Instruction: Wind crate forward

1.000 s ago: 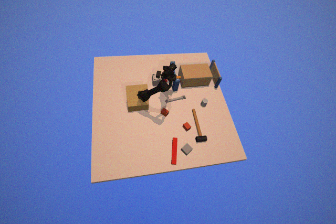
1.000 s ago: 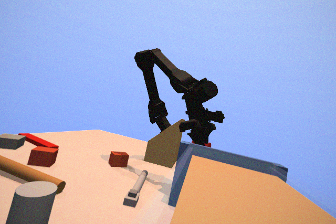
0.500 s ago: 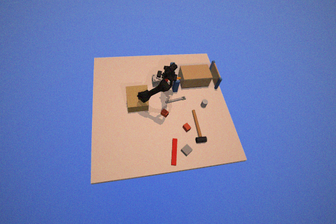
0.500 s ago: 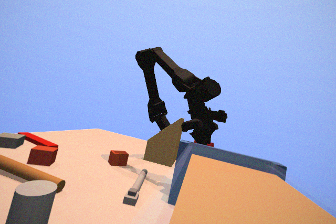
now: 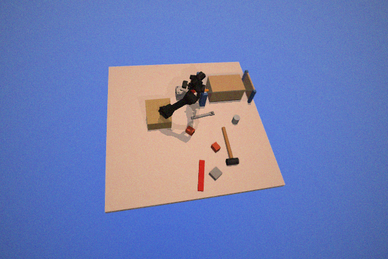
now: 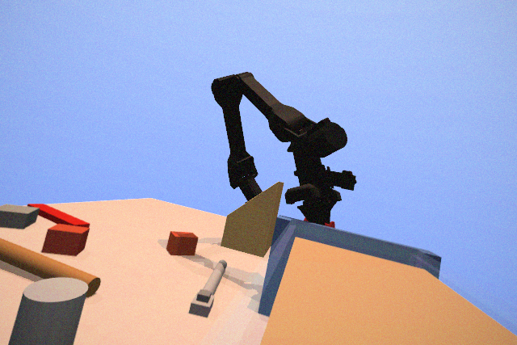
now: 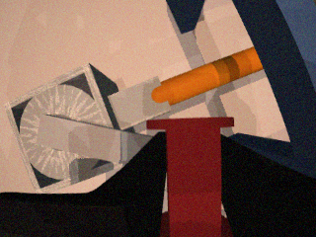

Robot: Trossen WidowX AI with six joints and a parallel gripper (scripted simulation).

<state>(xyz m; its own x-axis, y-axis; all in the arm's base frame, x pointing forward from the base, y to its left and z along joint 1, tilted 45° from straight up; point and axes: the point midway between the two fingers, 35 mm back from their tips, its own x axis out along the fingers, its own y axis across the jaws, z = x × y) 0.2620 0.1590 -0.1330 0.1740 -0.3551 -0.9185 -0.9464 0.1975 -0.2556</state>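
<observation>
The winch handle is 4 cm behind my gripper tip and 3 cm below it. Round my gripper tip: grey winch 11 cm behind, 10 cm below, 3 cm to the left; blue steel frame 7 cm ahead, 4 cm to the left, 2 cm below; red knob 2 cm to the right, 1 cm behind.
</observation>
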